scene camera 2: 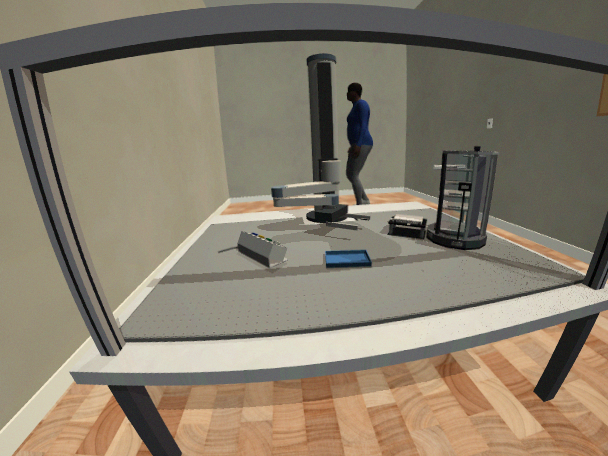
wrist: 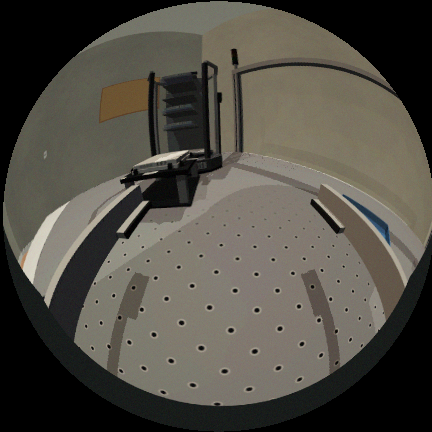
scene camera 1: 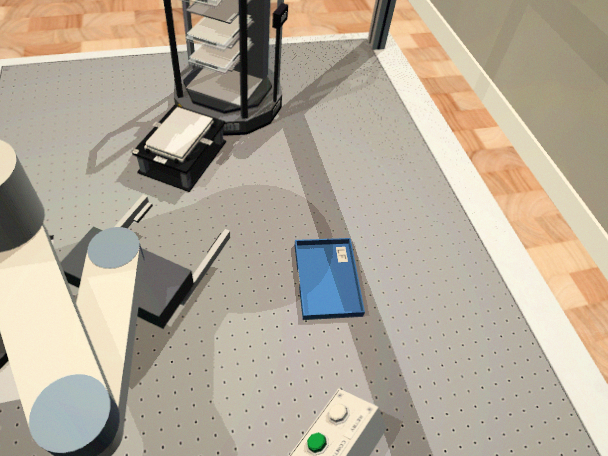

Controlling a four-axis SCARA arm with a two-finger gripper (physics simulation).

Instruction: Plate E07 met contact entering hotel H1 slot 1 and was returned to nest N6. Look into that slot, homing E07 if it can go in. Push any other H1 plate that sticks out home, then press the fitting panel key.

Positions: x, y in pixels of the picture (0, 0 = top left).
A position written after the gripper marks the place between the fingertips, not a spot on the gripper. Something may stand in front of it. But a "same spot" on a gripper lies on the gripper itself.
gripper: scene camera 2; wrist 234, 190; scene camera 1
same spot on gripper: [scene camera 1: 222, 239] = [scene camera 2: 352, 225]
same spot on round plate rack: [wrist: 204, 139] = [scene camera 2: 436, 221]
